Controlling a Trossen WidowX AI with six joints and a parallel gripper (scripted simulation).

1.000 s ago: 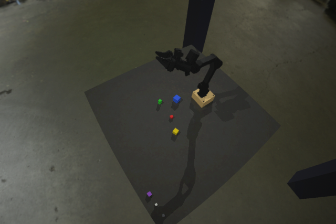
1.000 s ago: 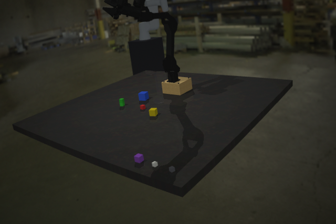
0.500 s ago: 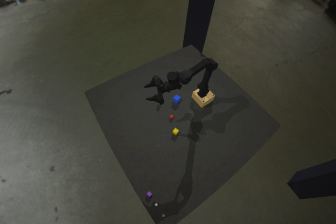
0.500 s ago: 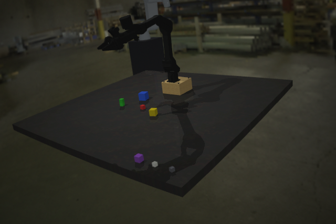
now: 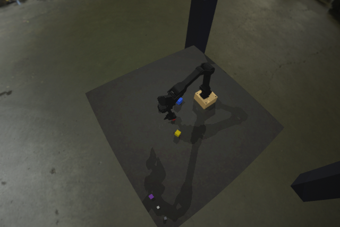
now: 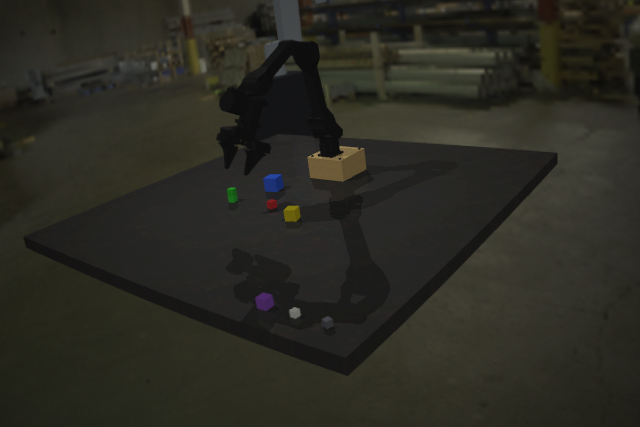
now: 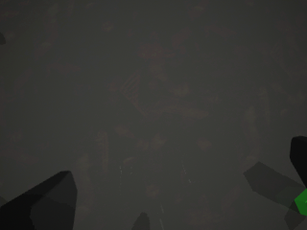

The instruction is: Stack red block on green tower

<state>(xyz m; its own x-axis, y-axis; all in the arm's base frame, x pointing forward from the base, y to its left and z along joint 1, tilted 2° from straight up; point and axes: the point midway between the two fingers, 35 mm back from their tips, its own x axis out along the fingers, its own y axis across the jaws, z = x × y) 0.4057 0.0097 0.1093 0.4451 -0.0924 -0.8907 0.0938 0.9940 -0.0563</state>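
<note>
Now: gripper tip 130 mm above the red block, 100 mm past it and 20 mm to the right of it. Round my gripper tip: purple cube (430 mm to the left, 330 mm ahead, 130 mm below); then blue cube (230 mm behind, 120 mm below, 100 mm to the right); then yellow cube (140 mm to the left, 130 mm below, 60 mm behind).
</note>
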